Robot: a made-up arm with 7 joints.
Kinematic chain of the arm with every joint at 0, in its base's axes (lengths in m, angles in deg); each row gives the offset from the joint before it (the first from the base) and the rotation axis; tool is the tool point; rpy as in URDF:
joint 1: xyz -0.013 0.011 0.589 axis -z
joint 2: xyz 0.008 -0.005 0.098 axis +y
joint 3: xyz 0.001 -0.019 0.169 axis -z
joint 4: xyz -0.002 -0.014 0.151 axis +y
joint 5: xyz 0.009 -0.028 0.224 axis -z
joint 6: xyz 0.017 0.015 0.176 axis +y
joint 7: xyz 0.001 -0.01 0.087 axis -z
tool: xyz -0.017 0.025 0.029 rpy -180 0 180
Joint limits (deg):
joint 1: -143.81..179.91
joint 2: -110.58..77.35
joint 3: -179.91..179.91
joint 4: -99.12..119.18
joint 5: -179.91..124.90
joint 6: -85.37..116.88
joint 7: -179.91..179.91
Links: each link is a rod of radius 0.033 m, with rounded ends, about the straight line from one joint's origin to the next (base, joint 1, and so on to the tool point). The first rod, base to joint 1, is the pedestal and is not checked.
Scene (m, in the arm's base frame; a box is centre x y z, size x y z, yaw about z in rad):
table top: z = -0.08
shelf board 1: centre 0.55 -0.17 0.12 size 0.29 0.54 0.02 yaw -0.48
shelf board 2: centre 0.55 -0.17 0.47 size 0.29 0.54 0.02 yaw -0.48
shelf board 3: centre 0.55 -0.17 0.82 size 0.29 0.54 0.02 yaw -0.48
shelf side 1: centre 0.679 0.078 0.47 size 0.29 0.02 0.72 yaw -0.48
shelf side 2: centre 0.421 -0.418 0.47 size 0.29 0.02 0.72 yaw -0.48
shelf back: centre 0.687 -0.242 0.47 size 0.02 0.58 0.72 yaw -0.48
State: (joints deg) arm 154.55 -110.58 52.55 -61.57 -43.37 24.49 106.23
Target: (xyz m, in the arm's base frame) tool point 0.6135 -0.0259 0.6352
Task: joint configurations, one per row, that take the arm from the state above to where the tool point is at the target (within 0.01 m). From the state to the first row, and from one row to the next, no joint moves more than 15 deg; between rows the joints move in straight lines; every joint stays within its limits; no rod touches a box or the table.
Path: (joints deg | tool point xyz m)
1: 145.84 -105.66 45.11 -74.09 -46.59 27.60 105.60 | 0.5093 -0.0276 0.2660
2: 137.13 -100.74 37.67 -86.60 -49.81 30.72 104.97 | 0.4379 0.0115 0.2636
3: 128.42 -95.82 30.23 -99.12 -53.03 33.83 104.34 | 0.3529 0.0454 0.2659
4: 124.50 -93.58 39.28 -99.12 -64.45 48.01 103.44 | 0.4066 0.0468 0.3622
5: 120.59 -91.33 48.34 -99.12 -75.87 62.19 102.54 | 0.4290 0.0570 0.4645
6: 116.67 -89.09 57.39 -99.12 -87.30 76.36 101.63 | 0.4215 0.0721 0.5588
7: 112.75 -86.85 66.44 -99.12 -98.72 90.54 100.73 | 0.3922 0.0893 0.6352
8: 119.44 -86.82 68.28 -94.69 -86.77 76.98 101.80 | 0.4581 0.0694 0.6450
9: 126.12 -86.80 70.12 -90.27 -74.83 63.43 102.87 | 0.5190 0.0453 0.6478
10: 132.81 -86.78 71.95 -85.84 -62.89 49.87 103.95 | 0.5718 0.0142 0.6438
11: 139.49 -86.75 73.79 -81.41 -50.94 36.31 105.02 | 0.6135 -0.0258 0.6352

